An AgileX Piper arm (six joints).
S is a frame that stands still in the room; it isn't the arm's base.
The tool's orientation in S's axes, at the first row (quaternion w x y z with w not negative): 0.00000 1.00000 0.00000 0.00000
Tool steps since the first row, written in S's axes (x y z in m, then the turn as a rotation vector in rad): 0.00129 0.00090 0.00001 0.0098 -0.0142 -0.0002; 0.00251 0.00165 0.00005 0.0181 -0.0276 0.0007; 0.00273 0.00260 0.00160 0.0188 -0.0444 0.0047; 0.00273 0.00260 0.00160 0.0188 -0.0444 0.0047; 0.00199 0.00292 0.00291 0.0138 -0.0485 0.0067; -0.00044 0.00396 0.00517 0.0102 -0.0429 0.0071; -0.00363 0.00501 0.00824 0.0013 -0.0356 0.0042; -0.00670 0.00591 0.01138 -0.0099 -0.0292 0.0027; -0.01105 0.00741 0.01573 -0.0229 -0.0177 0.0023; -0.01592 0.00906 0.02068 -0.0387 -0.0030 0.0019; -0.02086 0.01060 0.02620 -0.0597 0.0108 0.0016
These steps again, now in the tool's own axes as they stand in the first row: 0.00129 -0.00090 -0.00001 0.0098 0.0142 0.0002; 0.00251 -0.00165 -0.00005 0.0181 0.0276 -0.0007; 0.00273 -0.00260 -0.00160 0.0188 0.0444 -0.0047; 0.00273 -0.00260 -0.00160 0.0188 0.0444 -0.0047; 0.00199 -0.00292 -0.00291 0.0138 0.0485 -0.0067; -0.00044 -0.00396 -0.00517 0.0102 0.0429 -0.0071; -0.00363 -0.00501 -0.00824 0.0013 0.0356 -0.0042; -0.00670 -0.00591 -0.01138 -0.0099 0.0292 -0.0027; -0.01105 -0.00741 -0.01573 -0.0229 0.0177 -0.0023; -0.01592 -0.00906 -0.02068 -0.0387 0.0030 -0.0019; -0.02086 -0.01060 -0.02620 -0.0597 -0.0108 -0.0016
